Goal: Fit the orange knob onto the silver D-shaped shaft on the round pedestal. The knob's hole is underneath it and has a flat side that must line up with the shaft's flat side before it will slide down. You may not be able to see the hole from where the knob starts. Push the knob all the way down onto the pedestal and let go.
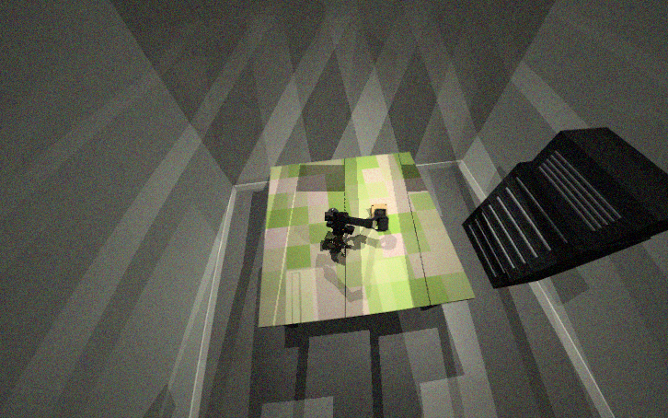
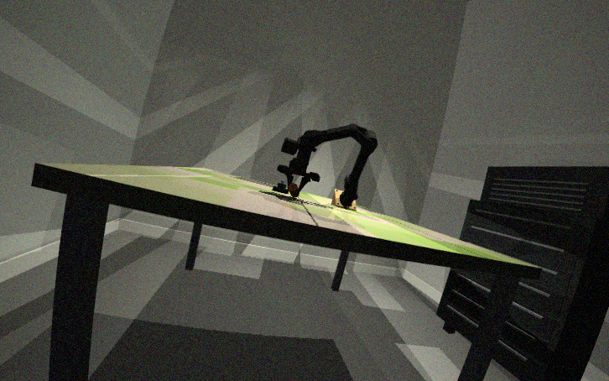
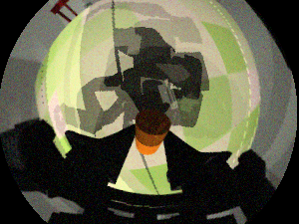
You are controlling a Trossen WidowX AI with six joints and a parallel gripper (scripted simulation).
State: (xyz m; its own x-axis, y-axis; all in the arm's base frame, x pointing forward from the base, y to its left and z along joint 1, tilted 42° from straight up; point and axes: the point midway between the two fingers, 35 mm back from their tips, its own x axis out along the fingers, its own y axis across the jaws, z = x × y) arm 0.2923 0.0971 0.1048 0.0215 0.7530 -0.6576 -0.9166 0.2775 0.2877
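The round dark pedestal lies 180 mm to the right of my gripper tip, 50 mm ahead of it and 10 mm above it. Also, from my gripper tip: orange knob (10 mm to the left, 10 mm above).
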